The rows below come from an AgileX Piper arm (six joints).
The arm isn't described. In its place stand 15 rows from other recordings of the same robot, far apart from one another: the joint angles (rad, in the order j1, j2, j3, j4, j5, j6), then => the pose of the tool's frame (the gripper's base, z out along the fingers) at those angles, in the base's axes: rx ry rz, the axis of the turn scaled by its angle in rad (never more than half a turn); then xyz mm.
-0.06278, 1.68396, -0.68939, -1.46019, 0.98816, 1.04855 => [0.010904, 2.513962, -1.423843, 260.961, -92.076, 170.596]
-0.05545, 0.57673, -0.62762, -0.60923, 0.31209, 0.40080 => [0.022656, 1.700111, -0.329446, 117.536, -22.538, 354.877]
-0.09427, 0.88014, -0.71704, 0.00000, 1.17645, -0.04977 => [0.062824, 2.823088, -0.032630, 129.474, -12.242, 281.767]
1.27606, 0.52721, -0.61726, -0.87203, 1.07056, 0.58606 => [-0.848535, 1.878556, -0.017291, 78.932, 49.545, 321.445]
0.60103, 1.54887, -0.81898, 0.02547, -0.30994, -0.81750 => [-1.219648, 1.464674, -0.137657, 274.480, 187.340, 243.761]
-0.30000, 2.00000, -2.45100, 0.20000, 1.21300, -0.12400 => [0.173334, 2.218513, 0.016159, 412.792, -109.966, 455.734]
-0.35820, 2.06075, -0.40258, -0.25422, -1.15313, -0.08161 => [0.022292, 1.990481, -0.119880, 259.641, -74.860, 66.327]
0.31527, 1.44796, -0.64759, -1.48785, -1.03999, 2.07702 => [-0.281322, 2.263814, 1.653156, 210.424, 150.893, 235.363]
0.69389, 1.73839, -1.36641, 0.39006, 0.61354, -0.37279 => [-0.994903, 2.275514, 0.551912, 286.925, 264.607, 278.245]
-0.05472, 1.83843, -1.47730, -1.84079, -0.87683, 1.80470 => [-0.587202, 1.940783, 0.747177, 413.330, 44.880, 304.762]
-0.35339, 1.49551, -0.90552, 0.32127, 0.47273, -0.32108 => [0.343406, 2.487412, 0.024632, 285.639, -91.420, 232.452]
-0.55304, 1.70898, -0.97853, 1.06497, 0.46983, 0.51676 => [2.128940, 1.462947, 0.902095, 311.586, -149.987, 199.943]
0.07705, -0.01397, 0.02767, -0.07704, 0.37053, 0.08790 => [-0.037653, 1.866499, 0.038348, 52.592, 1.517, 171.471]
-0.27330, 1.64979, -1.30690, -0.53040, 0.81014, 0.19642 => [0.256730, 2.579067, -0.654277, 333.068, -127.996, 288.447]
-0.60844, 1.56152, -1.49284, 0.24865, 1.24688, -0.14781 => [0.674424, 2.645641, 0.143742, 272.084, -163.660, 349.309]
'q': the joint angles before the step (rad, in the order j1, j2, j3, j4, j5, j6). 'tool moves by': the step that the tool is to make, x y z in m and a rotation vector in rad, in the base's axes. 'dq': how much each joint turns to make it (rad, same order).
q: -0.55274 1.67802 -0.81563 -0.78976 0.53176 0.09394
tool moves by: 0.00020 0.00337 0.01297 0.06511 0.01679 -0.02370
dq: -0.00001 -0.02804 -0.04255 0.18569 0.08258 -0.16068
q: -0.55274 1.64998 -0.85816 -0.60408 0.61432 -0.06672
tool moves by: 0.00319 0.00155 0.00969 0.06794 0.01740 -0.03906
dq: -0.00001 -0.00342 -0.05474 0.13399 0.09341 -0.09045
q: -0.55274 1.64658 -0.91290 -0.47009 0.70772 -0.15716
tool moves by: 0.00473 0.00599 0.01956 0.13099 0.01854 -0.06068
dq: 0.00001 -0.01132 -0.09262 0.19269 0.17302 -0.10502
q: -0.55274 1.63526 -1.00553 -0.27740 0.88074 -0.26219
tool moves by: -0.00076 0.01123 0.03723 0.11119 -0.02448 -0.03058
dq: 0.00001 -0.06111 -0.09437 0.15068 0.18475 -0.07141
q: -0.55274 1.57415 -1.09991 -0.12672 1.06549 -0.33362
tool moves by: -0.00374 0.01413 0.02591 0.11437 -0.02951 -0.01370
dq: 0.00000 -0.04860 -0.05479 0.12672 0.13634 -0.03629
